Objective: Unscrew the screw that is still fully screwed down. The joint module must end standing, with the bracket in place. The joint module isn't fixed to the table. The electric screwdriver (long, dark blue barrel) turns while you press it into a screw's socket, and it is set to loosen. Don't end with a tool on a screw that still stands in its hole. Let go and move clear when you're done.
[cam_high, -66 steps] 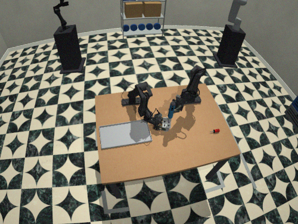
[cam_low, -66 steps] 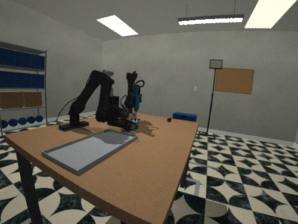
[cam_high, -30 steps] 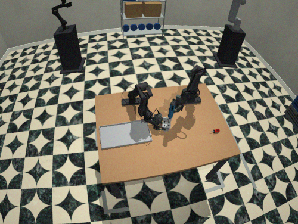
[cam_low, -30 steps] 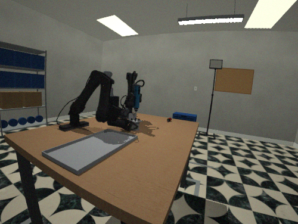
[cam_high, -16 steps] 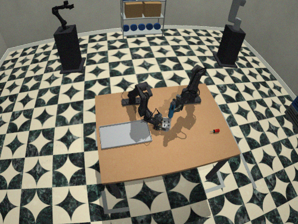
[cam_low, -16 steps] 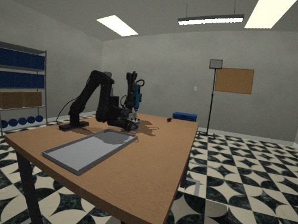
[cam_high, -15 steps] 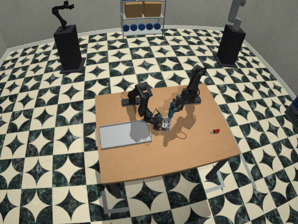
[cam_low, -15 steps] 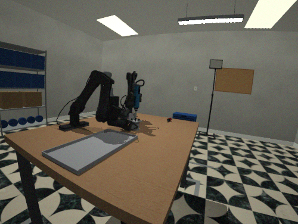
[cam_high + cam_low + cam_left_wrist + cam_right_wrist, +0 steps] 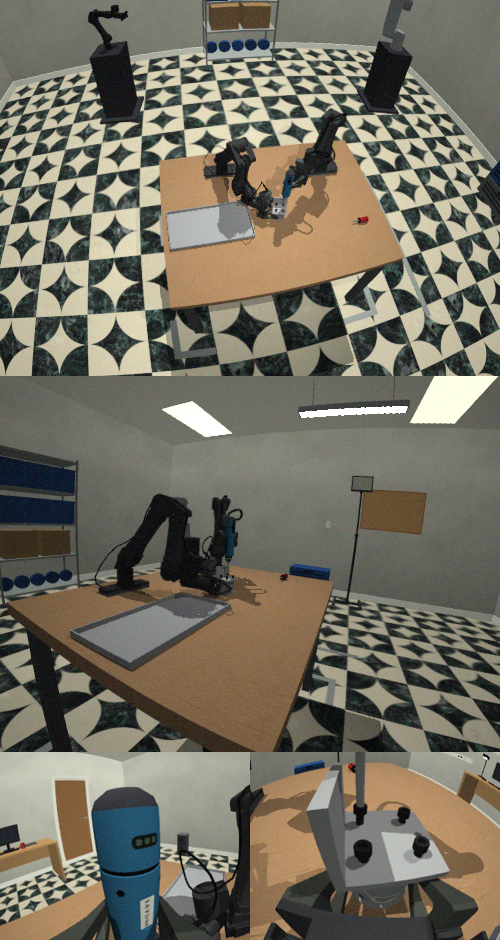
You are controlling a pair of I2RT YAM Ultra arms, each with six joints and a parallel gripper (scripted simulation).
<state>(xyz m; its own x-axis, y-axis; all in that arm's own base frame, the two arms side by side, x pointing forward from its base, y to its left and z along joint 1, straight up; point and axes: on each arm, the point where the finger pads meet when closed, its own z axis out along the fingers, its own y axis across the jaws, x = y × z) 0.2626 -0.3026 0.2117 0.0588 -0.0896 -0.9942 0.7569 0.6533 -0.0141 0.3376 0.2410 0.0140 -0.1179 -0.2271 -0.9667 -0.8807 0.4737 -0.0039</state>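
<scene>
Now: the grey l-shaped bracket 5 cm above my right hand. The rest, counted from my right hand: red-handled screwdriver (45 cm to the left, 6 cm ahead, 1 cm below); screw (5 cm above, 2 cm to the left, 1 cm behind); grey tray (35 cm to the right, 4 cm ahead, 2 cm below).
</scene>
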